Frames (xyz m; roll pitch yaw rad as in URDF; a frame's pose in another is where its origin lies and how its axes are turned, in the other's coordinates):
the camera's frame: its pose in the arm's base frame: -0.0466 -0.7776 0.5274 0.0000 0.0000 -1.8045
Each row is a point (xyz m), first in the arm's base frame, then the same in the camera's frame.
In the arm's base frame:
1: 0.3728 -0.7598 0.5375
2: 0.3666 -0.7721 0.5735
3: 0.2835 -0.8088 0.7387
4: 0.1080 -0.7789 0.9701
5: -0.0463 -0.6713 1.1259
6: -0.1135 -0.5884 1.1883
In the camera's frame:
1: -0.1144 0.4039 0.0101
2: -0.1010 0.4007 0.0461
3: -0.0461 0.3284 0.2113
4: -0.0345 0.1507 0.4427
5: -0.1035 -0.0243 0.5985
6: -0.1686 -0.1089 0.6609

